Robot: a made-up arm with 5 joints. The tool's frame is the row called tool.
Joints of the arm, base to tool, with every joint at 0 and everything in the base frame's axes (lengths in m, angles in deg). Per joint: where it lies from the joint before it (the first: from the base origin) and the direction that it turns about. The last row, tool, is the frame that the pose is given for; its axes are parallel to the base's.
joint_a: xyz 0 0 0.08 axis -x
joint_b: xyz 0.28 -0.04 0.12 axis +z
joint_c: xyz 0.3 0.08 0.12 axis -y
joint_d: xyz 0.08 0 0.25 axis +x
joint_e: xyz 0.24 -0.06 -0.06 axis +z
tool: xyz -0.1 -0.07 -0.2
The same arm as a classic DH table. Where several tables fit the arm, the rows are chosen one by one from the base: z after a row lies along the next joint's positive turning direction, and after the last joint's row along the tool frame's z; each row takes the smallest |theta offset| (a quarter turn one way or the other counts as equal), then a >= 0, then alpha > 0; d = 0 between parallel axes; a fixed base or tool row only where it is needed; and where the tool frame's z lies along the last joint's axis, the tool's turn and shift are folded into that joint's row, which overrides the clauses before.
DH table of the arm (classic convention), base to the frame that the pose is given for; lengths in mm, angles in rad. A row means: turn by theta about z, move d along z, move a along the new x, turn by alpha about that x. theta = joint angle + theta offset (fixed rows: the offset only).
base (fixed): d 80  theta0 -1.5708  a 0  alpha 1.5708
joint_a: d -280  theta0 0  a 40  alpha -1.5708
joint_b: d 240  theta0 1.5708  a 300  alpha 1.5708
joint_c: d -80  theta0 1.5708  a 250  alpha 1.5708
joint_d: d 320  theta0 1.5708  a 60  alpha 1.5708
joint_e: d 0  theta0 -0.9601  a 122.1  alpha 0
tool (fixed): d -260  theta0 2.5309  a 0  alpha 0

